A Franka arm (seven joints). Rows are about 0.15 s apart.
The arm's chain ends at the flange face. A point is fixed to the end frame.
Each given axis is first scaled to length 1.
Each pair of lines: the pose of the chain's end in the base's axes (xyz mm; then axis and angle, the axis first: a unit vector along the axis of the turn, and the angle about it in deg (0 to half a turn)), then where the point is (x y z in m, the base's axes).
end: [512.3 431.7 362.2 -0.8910 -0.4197 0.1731 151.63]
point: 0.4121 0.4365 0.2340
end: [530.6 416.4 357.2 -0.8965 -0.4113 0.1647 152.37]
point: 0.4328 0.4219 0.2272
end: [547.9 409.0 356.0 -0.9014 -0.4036 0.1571 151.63]
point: 0.4509 0.4183 0.2256
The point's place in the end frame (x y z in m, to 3 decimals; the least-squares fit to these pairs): -0.046 0.007 0.156
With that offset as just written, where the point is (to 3 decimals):
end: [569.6 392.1 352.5 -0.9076 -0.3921 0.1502 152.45]
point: 0.475 0.402 0.221
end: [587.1 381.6 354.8 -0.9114 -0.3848 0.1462 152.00]
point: 0.493 0.394 0.223
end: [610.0 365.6 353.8 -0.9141 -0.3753 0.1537 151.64]
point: 0.513 0.379 0.224
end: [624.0 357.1 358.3 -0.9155 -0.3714 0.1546 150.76]
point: 0.526 0.373 0.229
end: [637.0 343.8 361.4 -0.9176 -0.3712 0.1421 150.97]
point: 0.542 0.361 0.230
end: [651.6 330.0 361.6 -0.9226 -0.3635 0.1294 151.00]
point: 0.560 0.350 0.228
